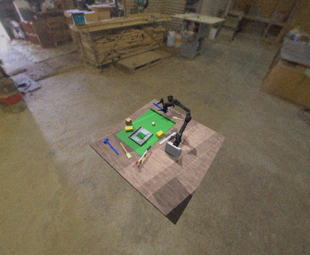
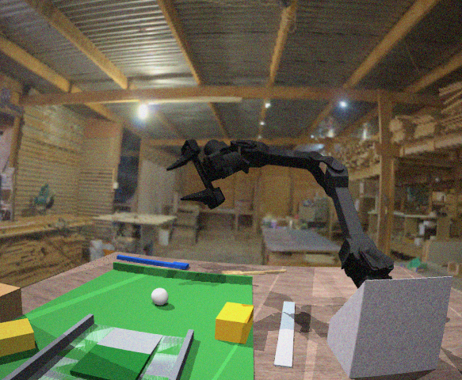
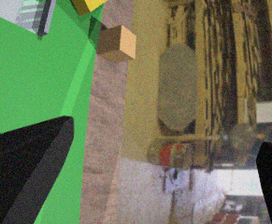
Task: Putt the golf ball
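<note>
Right now the red putter is 170 mm behind my gripper tip, 560 mm to the left of it and 240 mm below it. Also, from my gripper tip: white golf ball (20 mm ahead, 40 mm to the left, 280 mm below); green mat (50 mm ahead, 160 mm to the left, 300 mm below); white bar (270 mm behind, 140 mm to the left, 300 mm below).
</note>
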